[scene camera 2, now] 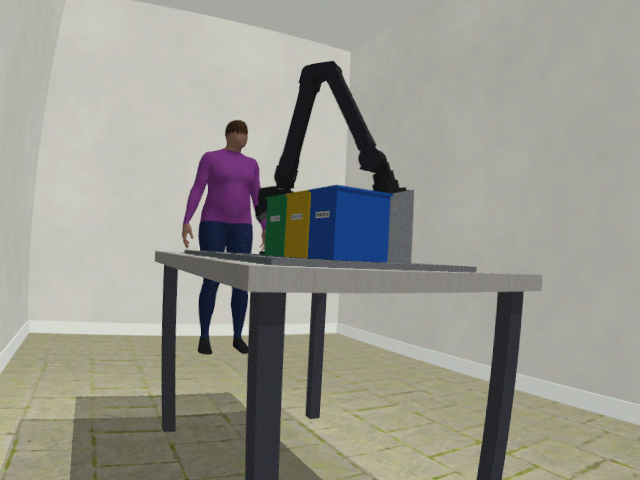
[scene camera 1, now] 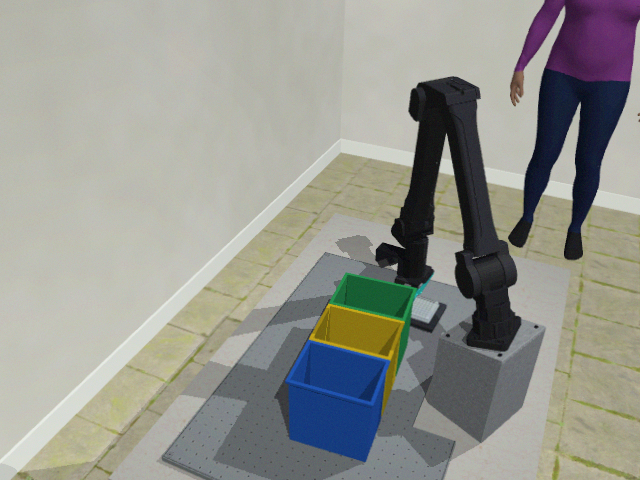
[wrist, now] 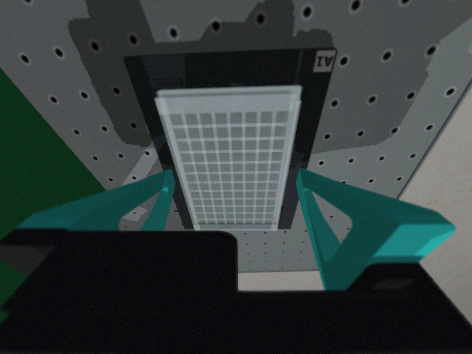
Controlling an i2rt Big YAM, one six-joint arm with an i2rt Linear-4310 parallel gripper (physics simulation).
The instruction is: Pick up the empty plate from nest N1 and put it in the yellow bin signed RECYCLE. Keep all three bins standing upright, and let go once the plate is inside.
Labels:
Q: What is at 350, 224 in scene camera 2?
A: A blue bin.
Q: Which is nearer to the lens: the blue bin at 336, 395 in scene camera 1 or the green bin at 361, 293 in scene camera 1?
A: The blue bin.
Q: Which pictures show the gripper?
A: Scene camera 1 and the wrist view only.

